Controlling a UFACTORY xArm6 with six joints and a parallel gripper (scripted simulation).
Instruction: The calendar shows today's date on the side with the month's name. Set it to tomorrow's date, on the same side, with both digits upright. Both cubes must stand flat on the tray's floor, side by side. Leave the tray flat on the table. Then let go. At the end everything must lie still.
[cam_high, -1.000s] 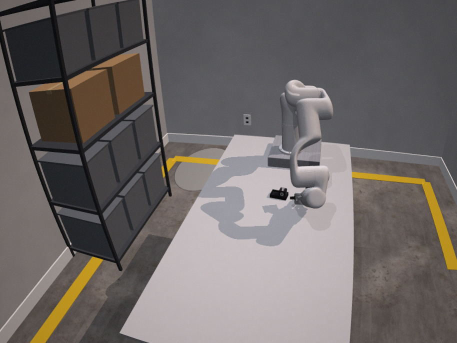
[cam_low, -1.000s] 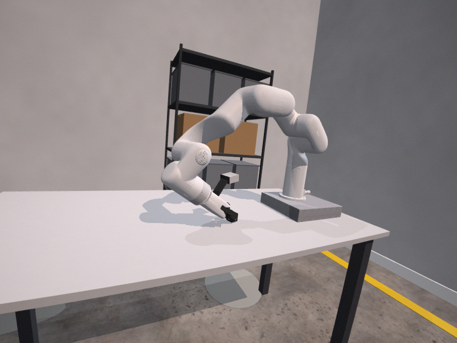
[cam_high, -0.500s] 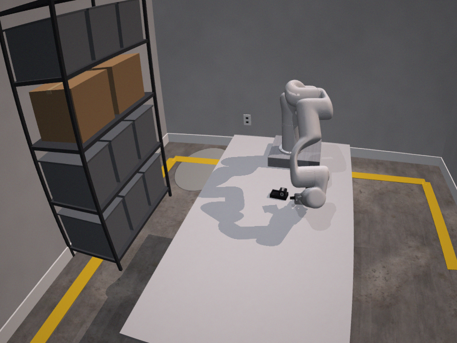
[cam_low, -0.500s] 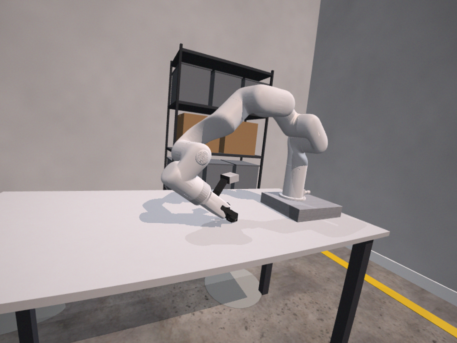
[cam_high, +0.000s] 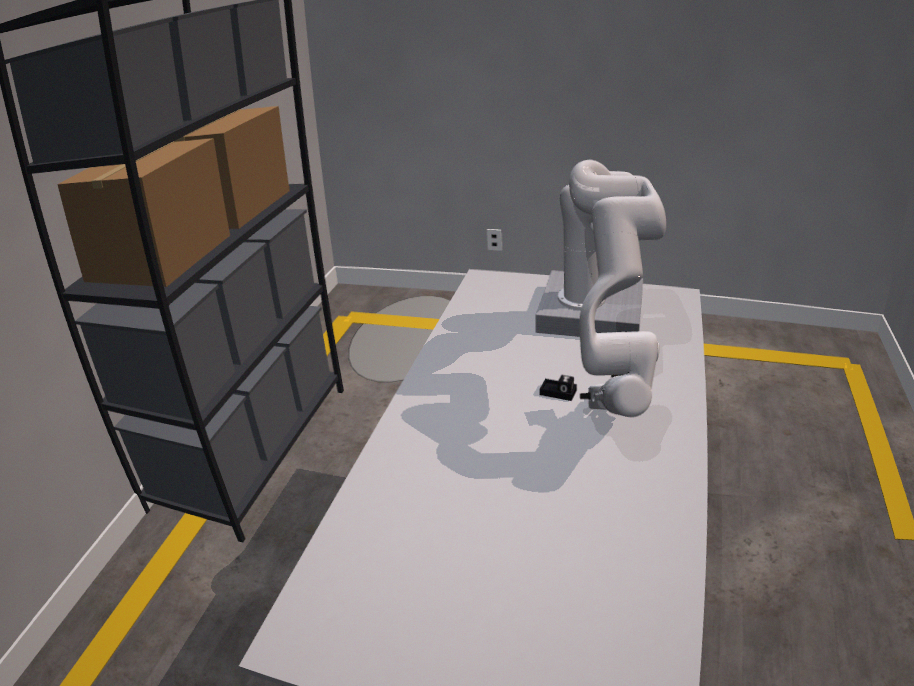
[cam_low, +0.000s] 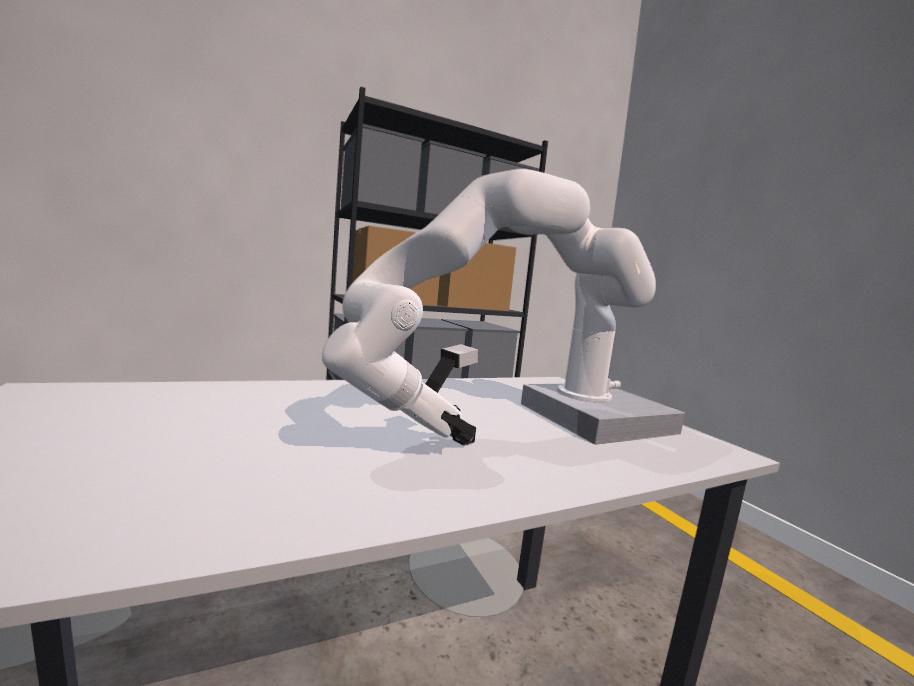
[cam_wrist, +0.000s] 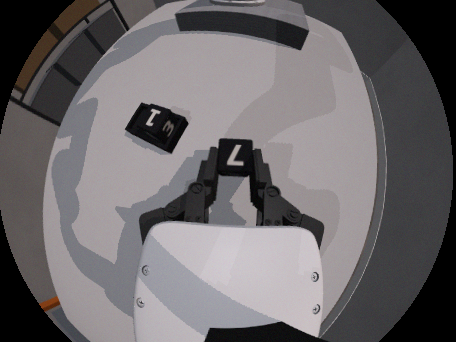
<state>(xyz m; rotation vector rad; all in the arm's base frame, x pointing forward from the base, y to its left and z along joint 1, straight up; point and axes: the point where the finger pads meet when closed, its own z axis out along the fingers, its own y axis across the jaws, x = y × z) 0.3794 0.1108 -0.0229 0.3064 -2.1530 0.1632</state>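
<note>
My gripper is now 20 mm past the black cube and 10 mm above it.
</note>
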